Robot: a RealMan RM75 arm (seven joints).
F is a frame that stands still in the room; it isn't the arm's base.
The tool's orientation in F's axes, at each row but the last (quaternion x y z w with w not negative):
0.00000, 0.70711, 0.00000, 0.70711
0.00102, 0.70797, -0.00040, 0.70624
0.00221, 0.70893, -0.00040, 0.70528
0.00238, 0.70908, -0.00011, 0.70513
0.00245, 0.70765, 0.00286, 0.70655
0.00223, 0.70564, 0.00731, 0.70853
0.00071, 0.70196, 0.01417, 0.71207
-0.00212, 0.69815, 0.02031, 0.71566
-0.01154, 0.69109, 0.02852, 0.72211
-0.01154, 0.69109, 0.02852, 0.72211
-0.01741, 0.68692, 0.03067, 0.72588
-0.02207, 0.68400, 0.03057, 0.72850
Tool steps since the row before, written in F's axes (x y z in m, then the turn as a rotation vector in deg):
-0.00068, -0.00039, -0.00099, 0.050, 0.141, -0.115
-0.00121, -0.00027, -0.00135, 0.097, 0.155, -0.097
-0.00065, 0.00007, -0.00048, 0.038, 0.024, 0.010
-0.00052, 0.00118, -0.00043, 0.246, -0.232, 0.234
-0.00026, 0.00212, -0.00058, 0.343, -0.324, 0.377
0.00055, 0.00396, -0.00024, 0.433, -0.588, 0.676
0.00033, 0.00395, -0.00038, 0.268, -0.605, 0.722
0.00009, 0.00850, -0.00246, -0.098, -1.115, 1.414
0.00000, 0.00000, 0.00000, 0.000, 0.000, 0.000
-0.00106, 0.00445, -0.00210, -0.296, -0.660, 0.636
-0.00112, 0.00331, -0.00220, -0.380, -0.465, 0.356
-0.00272, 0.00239, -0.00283, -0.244, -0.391, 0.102
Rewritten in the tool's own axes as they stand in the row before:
0.00099, -0.00039, -0.00068, 0.115, 0.141, 0.050
0.00135, -0.00027, -0.00121, 0.097, 0.155, 0.097
0.00048, 0.00007, -0.00065, -0.010, 0.024, 0.038
0.00044, 0.00118, -0.00052, -0.236, -0.230, 0.246
0.00060, 0.00212, -0.00026, -0.380, -0.321, 0.342
0.00030, 0.00395, 0.00058, -0.682, -0.582, 0.432
0.00047, 0.00393, 0.00040, -0.731, -0.595, 0.267
0.00268, 0.00843, 0.00029, -1.445, -1.075, -0.097
0.00000, 0.00000, 0.00000, 0.000, 0.000, 0.000
0.00216, 0.00445, -0.00090, -0.665, -0.627, -0.304
0.00220, 0.00334, -0.00102, -0.386, -0.432, -0.390
0.00269, 0.00256, -0.00271, -0.123, -0.371, -0.265

